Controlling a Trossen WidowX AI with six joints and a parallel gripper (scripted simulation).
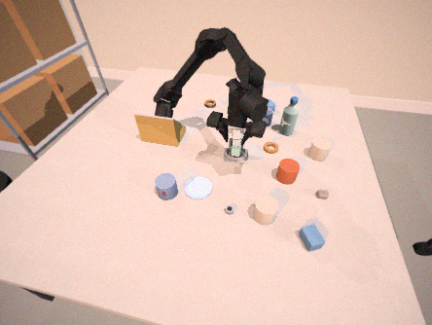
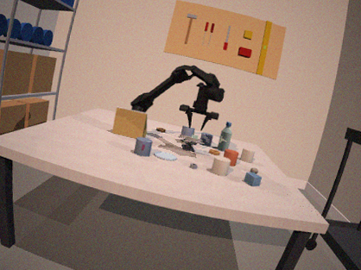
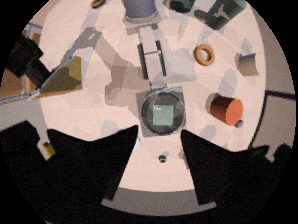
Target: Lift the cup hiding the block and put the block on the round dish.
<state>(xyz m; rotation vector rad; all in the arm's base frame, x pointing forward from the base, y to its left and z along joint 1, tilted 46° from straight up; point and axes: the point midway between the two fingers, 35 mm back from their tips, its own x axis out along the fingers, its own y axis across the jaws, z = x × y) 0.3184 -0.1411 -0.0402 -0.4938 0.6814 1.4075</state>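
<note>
Now: gripper tip 4 cm above the teal block, 1 cm to the right of it and 1 cm short of it. Also, from my gripper tip: round pale dish 13 cm below, 12 cm to the right, 11 cm behind; then orange-red cylinder 22 cm ahead, 9 cm below; then nut 19 cm to the right, 12 cm below, 2 cm ahead.
</note>
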